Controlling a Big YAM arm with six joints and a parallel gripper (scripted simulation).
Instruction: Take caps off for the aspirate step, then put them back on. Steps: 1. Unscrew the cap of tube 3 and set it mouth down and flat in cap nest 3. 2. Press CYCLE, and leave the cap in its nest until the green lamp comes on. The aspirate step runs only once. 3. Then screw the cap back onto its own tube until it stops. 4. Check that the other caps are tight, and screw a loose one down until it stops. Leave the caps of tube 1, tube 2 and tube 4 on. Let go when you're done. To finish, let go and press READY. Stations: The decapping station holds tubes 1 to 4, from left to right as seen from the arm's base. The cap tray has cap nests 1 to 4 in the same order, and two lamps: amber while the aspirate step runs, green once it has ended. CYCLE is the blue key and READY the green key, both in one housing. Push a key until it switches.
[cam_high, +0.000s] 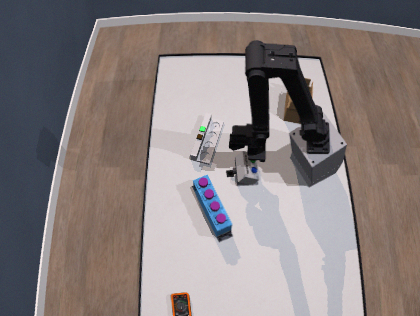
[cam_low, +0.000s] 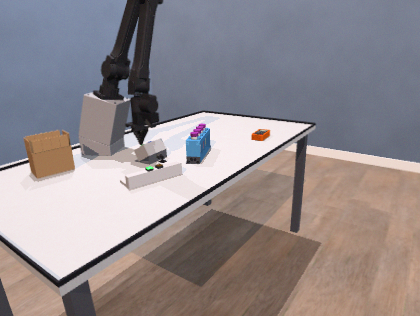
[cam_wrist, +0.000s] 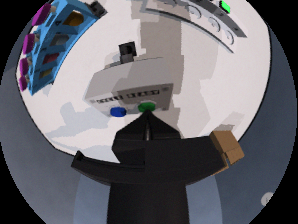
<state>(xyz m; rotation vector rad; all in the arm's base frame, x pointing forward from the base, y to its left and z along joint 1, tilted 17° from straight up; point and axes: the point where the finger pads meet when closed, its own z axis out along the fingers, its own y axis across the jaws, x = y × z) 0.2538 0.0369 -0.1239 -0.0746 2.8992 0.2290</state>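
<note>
Right now the green key is 1 cm ahead of my hand and 1 cm below it. The rest, counted from my hand: cardboard box: 17 cm behind, 33 cm to the right, 1 cm below; grey key housing: 2 cm ahead, 3 cm to the left, 2 cm below; blue key: 5 cm to the left, 1 cm below.
</note>
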